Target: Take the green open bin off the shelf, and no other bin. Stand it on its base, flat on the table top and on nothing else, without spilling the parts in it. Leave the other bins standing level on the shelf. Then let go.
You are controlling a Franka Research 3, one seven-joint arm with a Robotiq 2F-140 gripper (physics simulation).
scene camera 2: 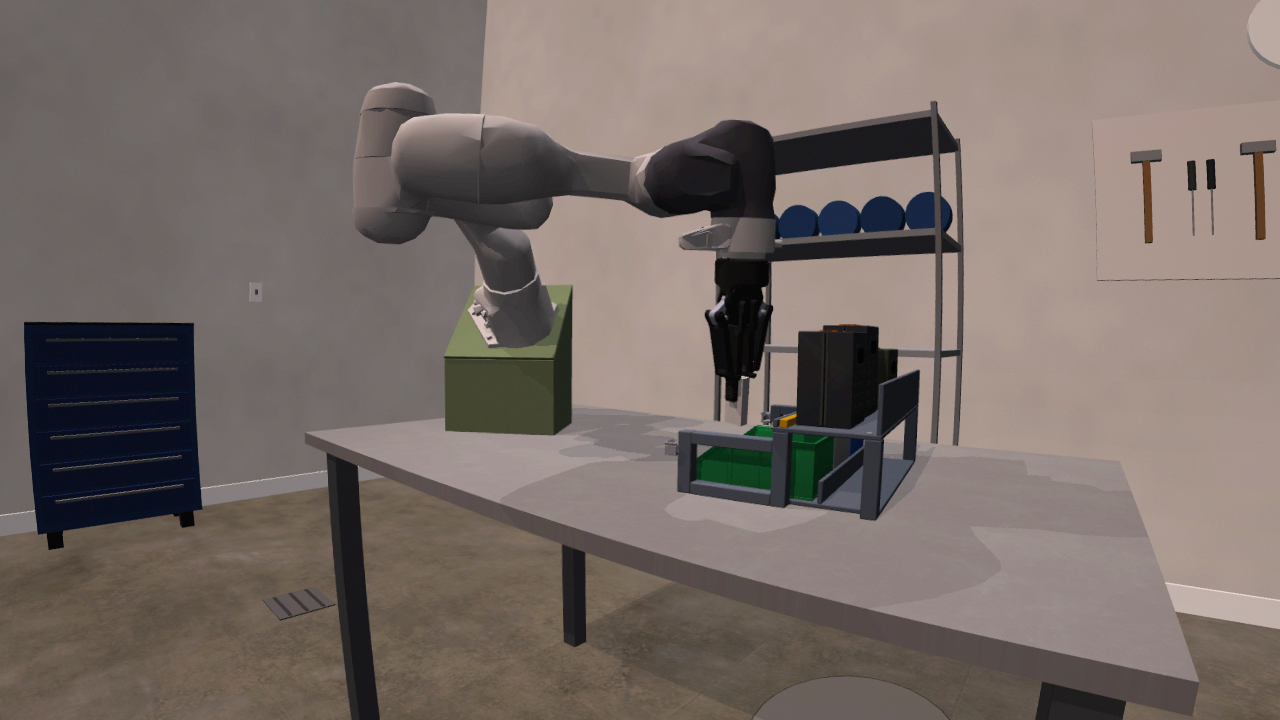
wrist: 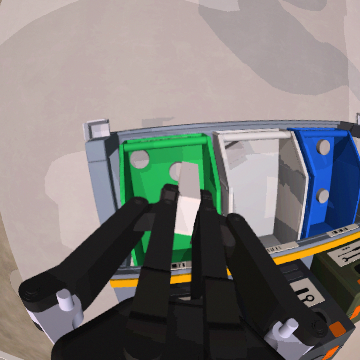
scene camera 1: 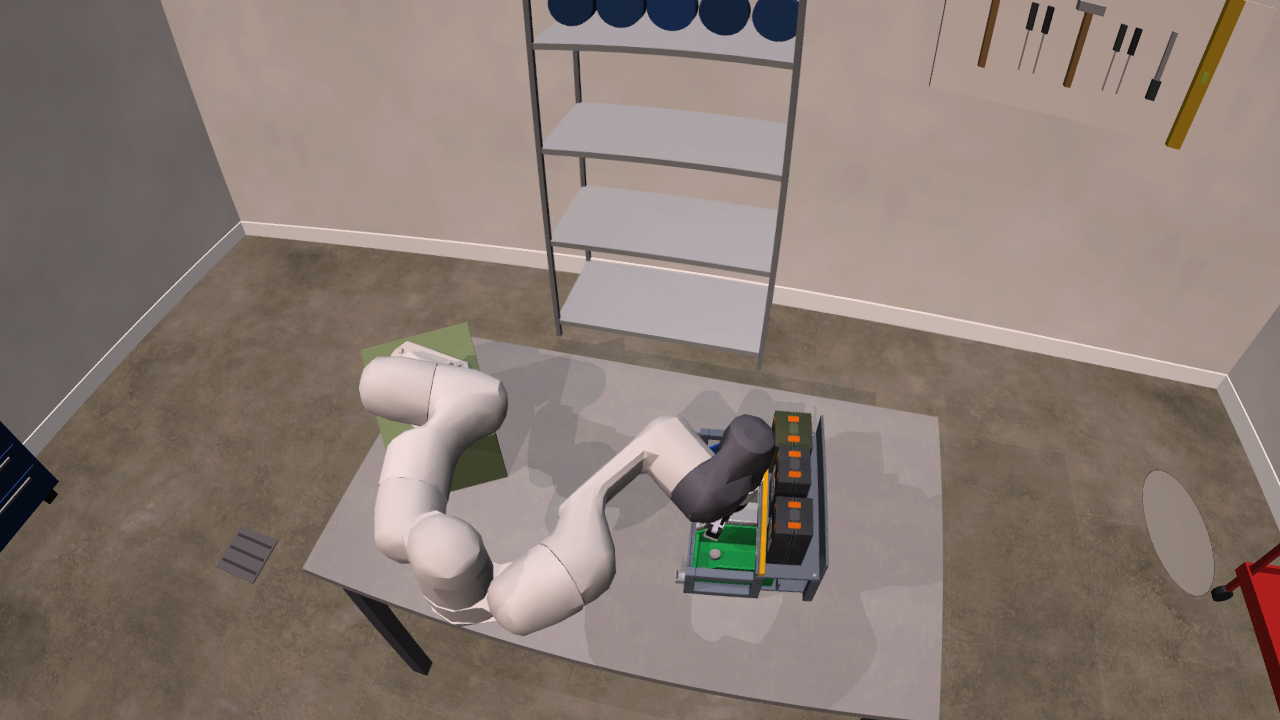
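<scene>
The green open bin (scene camera 1: 738, 542) (scene camera 2: 733, 467) (wrist: 150, 182) stands at one end of the low grey shelf (scene camera 1: 723, 589) (scene camera 2: 781, 470) (wrist: 101, 182), its open top up. Two round grey parts show in it in the wrist view, one (wrist: 139, 159) near the corner, the other (wrist: 175, 171) partly behind a fingertip. The white bin (wrist: 252, 200) is beside it, then the blue bin (wrist: 342, 175), which holds round parts too. My gripper (scene camera 1: 714, 530) (scene camera 2: 733, 407) (wrist: 186, 176) is shut and empty, pointing down above the green bin, clear of it. Its fingers hide part of the bin in the wrist view.
Dark toolboxes (scene camera 1: 793, 528) (scene camera 2: 827, 376) and an olive toolbox (scene camera 1: 793, 428) (wrist: 345, 265) stand on the shelf's upper level, behind the yellow strip (scene camera 1: 763, 537) (wrist: 300, 253). Grey end posts and a front rail bound the bins. The table top (scene camera 1: 644, 626) (scene camera 2: 1029, 501) extends around the shelf.
</scene>
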